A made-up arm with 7 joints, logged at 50 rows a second.
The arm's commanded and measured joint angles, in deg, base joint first. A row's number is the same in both.
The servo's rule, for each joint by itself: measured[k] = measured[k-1] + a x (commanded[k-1-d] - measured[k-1]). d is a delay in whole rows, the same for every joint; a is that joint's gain. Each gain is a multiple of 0.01, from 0.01 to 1. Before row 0 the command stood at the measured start. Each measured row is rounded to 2 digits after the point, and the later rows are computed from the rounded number. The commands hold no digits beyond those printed.
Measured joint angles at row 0: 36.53 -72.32 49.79 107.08 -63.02 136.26 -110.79
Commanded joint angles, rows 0 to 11: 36.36 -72.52 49.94 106.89 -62.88 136.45 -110.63; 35.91 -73.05 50.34 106.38 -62.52 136.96 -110.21; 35.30 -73.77 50.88 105.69 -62.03 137.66 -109.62; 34.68 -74.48 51.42 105.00 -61.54 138.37 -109.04; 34.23 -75.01 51.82 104.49 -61.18 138.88 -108.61; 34.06 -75.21 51.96 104.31 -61.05 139.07 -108.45; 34.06 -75.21 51.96 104.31 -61.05 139.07 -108.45; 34.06 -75.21 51.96 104.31 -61.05 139.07 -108.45; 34.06 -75.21 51.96 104.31 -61.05 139.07 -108.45; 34.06 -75.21 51.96 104.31 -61.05 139.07 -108.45; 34.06 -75.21 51.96 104.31 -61.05 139.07 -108.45; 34.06 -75.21 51.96 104.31 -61.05 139.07 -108.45
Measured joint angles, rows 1 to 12: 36.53 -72.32 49.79 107.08 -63.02 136.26 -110.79; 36.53 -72.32 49.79 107.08 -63.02 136.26 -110.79; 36.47 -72.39 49.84 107.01 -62.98 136.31 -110.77; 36.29 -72.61 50.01 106.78 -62.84 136.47 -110.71; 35.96 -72.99 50.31 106.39 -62.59 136.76 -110.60; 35.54 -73.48 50.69 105.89 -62.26 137.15 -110.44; 35.11 -73.98 51.07 105.39 -61.93 137.57 -110.26; 34.76 -74.39 51.37 105.00 -61.66 137.93 -110.08; 34.53 -74.66 51.57 104.75 -61.47 138.20 -109.92; 34.37 -74.84 51.70 104.59 -61.34 138.41 -109.77; 34.27 -74.96 51.79 104.49 -61.25 138.57 -109.64; 34.20 -75.04 51.85 104.43 -61.19 138.69 -109.52
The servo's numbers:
d 2
a 0.33 0.33 0.34 0.36 0.31 0.24 0.10

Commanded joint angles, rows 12 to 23: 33.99 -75.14 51.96 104.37 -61.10 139.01 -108.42; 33.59 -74.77 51.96 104.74 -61.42 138.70 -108.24; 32.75 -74.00 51.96 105.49 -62.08 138.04 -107.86; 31.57 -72.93 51.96 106.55 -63.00 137.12 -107.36; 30.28 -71.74 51.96 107.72 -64.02 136.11 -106.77; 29.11 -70.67 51.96 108.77 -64.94 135.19 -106.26; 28.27 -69.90 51.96 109.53 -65.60 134.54 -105.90; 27.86 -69.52 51.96 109.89 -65.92 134.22 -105.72; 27.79 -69.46 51.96 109.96 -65.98 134.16 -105.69; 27.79 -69.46 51.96 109.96 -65.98 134.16 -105.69; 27.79 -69.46 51.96 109.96 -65.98 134.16 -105.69; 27.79 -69.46 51.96 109.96 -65.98 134.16 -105.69
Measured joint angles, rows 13 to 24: 34.15 -75.10 51.89 104.39 -61.15 138.78 -109.41; 34.12 -75.14 51.91 104.36 -61.12 138.85 -109.31; 34.08 -75.14 51.93 104.36 -61.11 138.89 -109.22; 33.92 -75.02 51.94 104.50 -61.21 138.84 -109.12; 33.53 -74.68 51.95 104.86 -61.48 138.65 -108.99; 32.88 -74.10 51.95 105.47 -61.95 138.28 -108.83; 32.02 -73.32 51.95 106.28 -62.59 137.76 -108.62; 31.06 -72.45 51.95 107.18 -63.32 137.14 -108.38; 30.14 -71.61 51.95 108.03 -64.03 136.52 -108.13; 29.39 -70.92 51.95 108.70 -64.62 135.97 -107.89; 28.86 -70.44 51.95 109.15 -65.04 135.54 -107.67; 28.51 -70.12 51.95 109.44 -65.33 135.21 -107.47
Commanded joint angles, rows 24 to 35: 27.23 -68.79 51.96 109.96 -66.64 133.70 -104.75; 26.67 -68.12 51.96 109.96 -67.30 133.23 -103.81; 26.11 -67.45 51.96 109.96 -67.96 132.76 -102.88; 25.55 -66.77 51.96 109.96 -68.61 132.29 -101.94; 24.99 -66.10 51.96 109.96 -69.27 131.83 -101.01; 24.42 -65.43 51.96 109.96 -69.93 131.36 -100.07; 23.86 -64.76 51.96 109.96 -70.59 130.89 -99.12; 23.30 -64.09 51.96 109.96 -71.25 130.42 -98.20; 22.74 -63.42 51.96 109.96 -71.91 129.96 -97.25; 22.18 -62.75 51.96 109.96 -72.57 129.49 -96.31; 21.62 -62.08 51.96 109.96 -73.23 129.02 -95.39; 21.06 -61.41 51.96 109.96 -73.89 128.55 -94.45
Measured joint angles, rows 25 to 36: 28.27 -69.90 51.95 109.63 -65.53 134.96 -107.29; 28.11 -69.75 51.95 109.75 -65.67 134.77 -107.13; 27.82 -69.43 51.95 109.83 -65.97 134.51 -106.89; 27.44 -69.00 51.95 109.88 -66.38 134.20 -106.58; 27.00 -68.49 51.95 109.91 -66.87 133.85 -106.21; 26.52 -67.92 51.95 109.93 -67.41 133.48 -105.78; 26.02 -67.32 51.95 109.94 -67.99 133.08 -105.30; 25.49 -66.70 51.95 109.95 -68.59 132.67 -104.78; 24.95 -66.06 51.95 109.95 -69.21 132.24 -104.21; 24.41 -65.41 51.95 109.95 -69.84 131.80 -103.61; 23.86 -64.75 51.95 109.95 -70.48 131.36 -102.97; 23.31 -64.09 51.95 109.95 -71.13 130.91 -102.30
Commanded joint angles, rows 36 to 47: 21.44 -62.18 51.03 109.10 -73.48 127.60 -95.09; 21.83 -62.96 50.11 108.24 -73.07 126.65 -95.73; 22.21 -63.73 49.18 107.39 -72.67 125.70 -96.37; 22.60 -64.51 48.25 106.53 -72.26 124.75 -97.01; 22.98 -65.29 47.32 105.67 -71.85 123.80 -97.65; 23.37 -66.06 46.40 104.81 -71.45 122.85 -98.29; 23.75 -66.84 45.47 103.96 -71.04 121.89 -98.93; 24.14 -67.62 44.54 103.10 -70.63 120.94 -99.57; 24.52 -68.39 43.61 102.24 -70.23 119.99 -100.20; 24.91 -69.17 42.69 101.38 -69.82 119.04 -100.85; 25.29 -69.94 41.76 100.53 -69.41 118.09 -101.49; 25.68 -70.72 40.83 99.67 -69.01 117.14 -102.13
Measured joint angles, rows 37 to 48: 22.75 -63.43 51.95 109.95 -71.78 130.46 -101.61; 22.19 -62.76 51.95 109.95 -72.43 130.00 -100.89; 21.94 -62.57 51.64 109.64 -72.76 129.42 -100.31; 21.90 -62.70 51.12 109.14 -72.86 128.76 -99.85; 22.00 -63.04 50.46 108.51 -72.80 128.03 -99.50; 22.20 -63.53 49.71 107.80 -72.63 127.24 -99.25; 22.46 -64.11 48.90 107.03 -72.39 126.41 -99.09; 22.76 -64.75 48.05 106.23 -72.10 125.56 -99.01; 23.09 -65.44 47.17 105.41 -71.77 124.68 -99.00; 23.44 -66.16 46.28 104.58 -71.42 123.78 -99.06; 23.80 -66.90 45.37 103.74 -71.05 122.87 -99.17; 24.17 -67.65 44.46 102.89 -70.67 121.95 -99.34
